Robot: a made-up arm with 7 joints.
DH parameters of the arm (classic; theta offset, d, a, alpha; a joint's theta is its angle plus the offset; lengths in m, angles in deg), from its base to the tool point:
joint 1: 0 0.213 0.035 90
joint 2: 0 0.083 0.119 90
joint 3: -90 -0.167 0.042 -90
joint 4: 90 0.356 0.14 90
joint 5: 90 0.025 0.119 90
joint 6: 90 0.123 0.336 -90
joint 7: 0 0.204 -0.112 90
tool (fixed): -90 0.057 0 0
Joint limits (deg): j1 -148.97..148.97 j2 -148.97..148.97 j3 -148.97..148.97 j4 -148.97..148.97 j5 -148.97..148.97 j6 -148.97..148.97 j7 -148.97..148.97
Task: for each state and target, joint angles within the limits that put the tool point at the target. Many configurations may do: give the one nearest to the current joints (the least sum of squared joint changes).
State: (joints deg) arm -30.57 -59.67 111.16 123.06 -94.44 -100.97 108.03
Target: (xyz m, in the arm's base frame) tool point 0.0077 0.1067 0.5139
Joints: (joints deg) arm -32.40 -70.66 95.94 124.17 -122.08 -100.45 96.11
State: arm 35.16 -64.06 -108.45 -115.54 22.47 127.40 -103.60
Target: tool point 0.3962 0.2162 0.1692
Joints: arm 18.76 -111.72 -99.35 -92.91 3.25 101.07 -111.87
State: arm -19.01 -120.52 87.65 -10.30 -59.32 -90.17 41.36
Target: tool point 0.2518 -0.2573 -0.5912
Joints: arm -14.26 -121.03 79.86 -11.27 -81.47 -82.99 36.46
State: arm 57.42 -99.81 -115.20 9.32 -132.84 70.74 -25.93
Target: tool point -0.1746 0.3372 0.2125
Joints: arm 54.63 -97.24 -112.77 4.53 -148.97 67.42 -39.39
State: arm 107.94 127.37 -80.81 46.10 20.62 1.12 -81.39
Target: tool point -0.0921 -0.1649 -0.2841
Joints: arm 112.24 143.81 -106.88 34.95 20.37 -5.25 -90.95
